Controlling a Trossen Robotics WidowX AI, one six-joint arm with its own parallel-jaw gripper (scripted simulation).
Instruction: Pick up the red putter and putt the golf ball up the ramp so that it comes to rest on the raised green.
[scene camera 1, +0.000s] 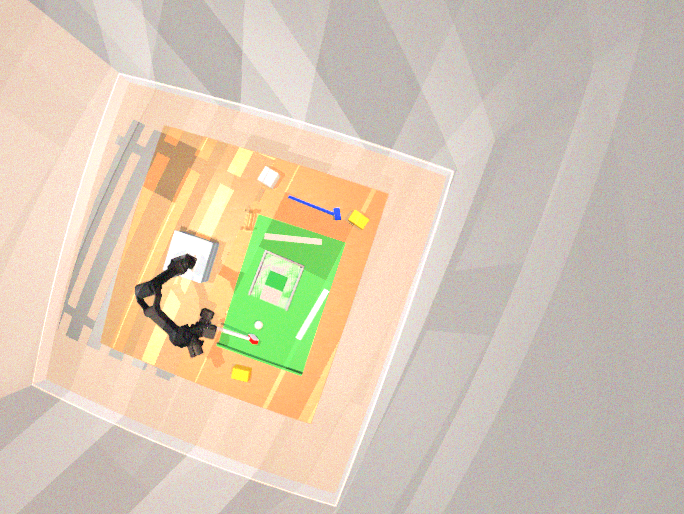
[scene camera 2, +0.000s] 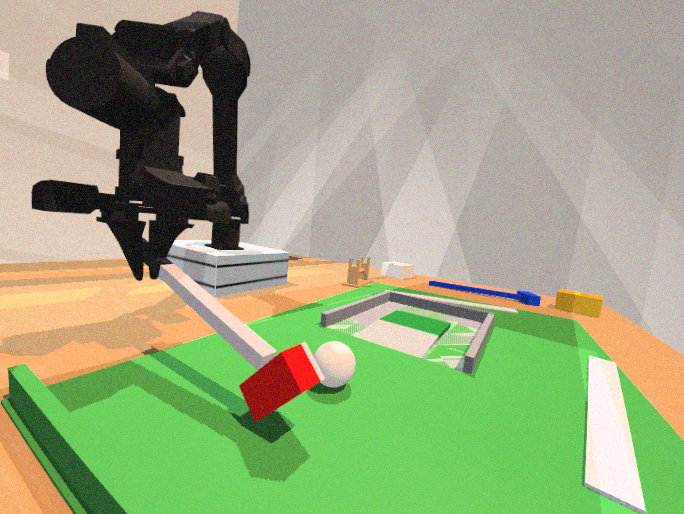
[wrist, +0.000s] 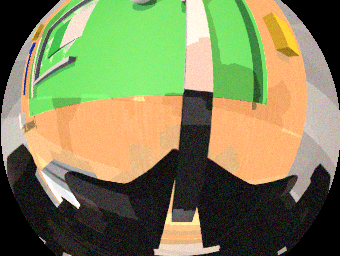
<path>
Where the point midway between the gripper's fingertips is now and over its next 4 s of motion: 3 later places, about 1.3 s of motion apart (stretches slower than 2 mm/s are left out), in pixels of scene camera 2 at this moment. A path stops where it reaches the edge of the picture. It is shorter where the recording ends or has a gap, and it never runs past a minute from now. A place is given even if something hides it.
My gripper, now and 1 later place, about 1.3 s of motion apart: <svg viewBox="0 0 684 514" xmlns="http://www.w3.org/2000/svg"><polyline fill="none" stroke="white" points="146,279 231,254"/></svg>
</path>
